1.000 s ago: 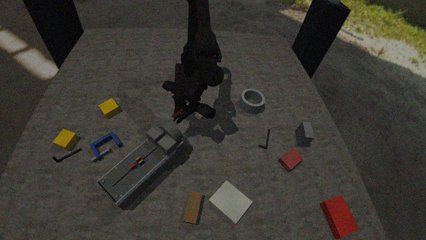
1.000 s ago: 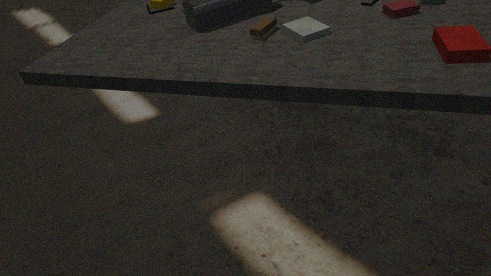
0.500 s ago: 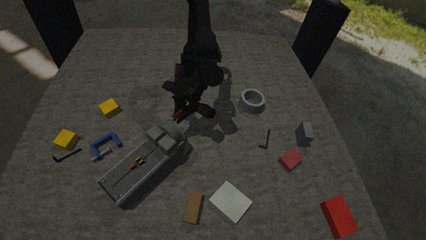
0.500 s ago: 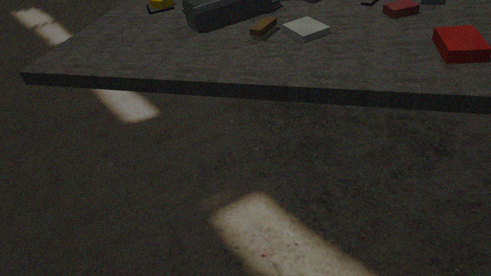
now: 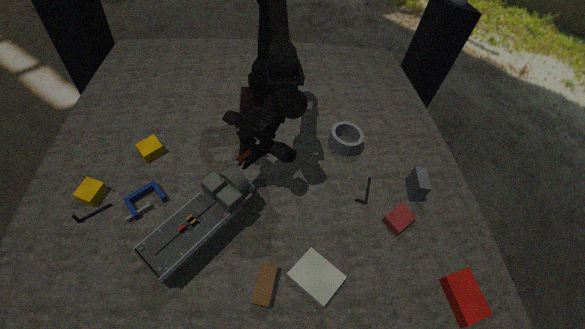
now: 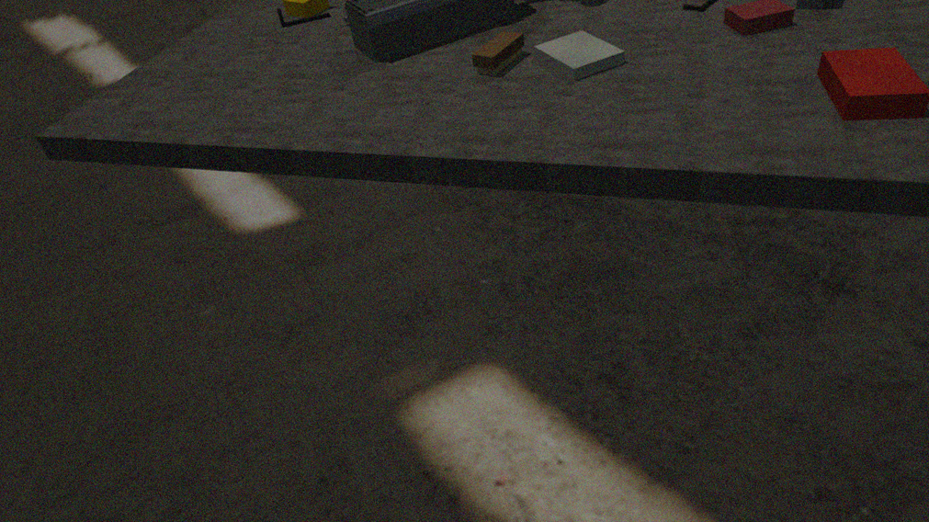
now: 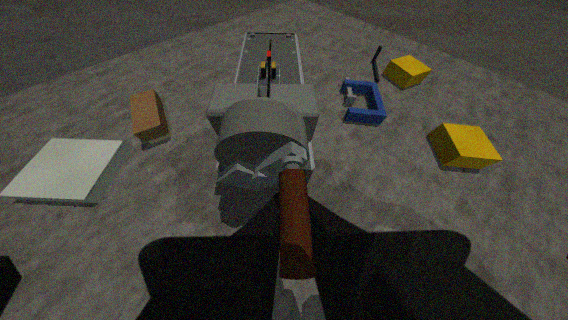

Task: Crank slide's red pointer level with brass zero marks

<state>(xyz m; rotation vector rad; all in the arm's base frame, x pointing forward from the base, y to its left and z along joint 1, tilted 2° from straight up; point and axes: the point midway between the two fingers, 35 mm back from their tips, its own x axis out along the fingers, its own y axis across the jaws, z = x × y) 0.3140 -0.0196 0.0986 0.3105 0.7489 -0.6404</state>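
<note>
Now: gripper tip 30 mm below the brown crank handle, 10 mm to the right of it and 10 mm past it. Also, from my gripper tip: white plate 230 mm ahead, 180 mm to the left, 70 mm below; red pointer 160 mm ahead, 110 mm to the right; brown block 250 mm ahead, 70 mm below, 60 mm to the left.
</note>
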